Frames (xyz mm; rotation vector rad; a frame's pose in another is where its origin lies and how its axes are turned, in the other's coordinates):
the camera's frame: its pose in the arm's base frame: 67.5 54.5 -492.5 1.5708 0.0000 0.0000
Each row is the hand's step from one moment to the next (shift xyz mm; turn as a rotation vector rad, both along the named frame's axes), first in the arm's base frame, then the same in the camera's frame.
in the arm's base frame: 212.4 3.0 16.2 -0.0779 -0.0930 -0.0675
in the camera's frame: 212.4 16.2 -3.0 -0.0779 -0.0675 0.0930
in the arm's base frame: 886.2 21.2 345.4 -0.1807 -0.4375 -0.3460
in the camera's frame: 886.2 345.4 -21.2 -0.1807 -0.3460 0.4375
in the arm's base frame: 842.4 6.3 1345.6 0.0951 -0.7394 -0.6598
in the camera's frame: 842.4 1345.6 -6.3 0.0951 -0.6598 0.7394
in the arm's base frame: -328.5 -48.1 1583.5 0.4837 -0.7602 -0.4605
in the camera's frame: -328.5 1583.5 48.1 0.4837 -0.4605 0.7602
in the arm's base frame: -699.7 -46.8 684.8 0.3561 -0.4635 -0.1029
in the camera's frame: -699.7 684.8 46.8 0.3561 -0.1029 0.4635
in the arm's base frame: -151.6 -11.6 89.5 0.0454 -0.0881 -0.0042
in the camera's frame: -151.6 89.5 11.6 0.0454 -0.0042 0.0881
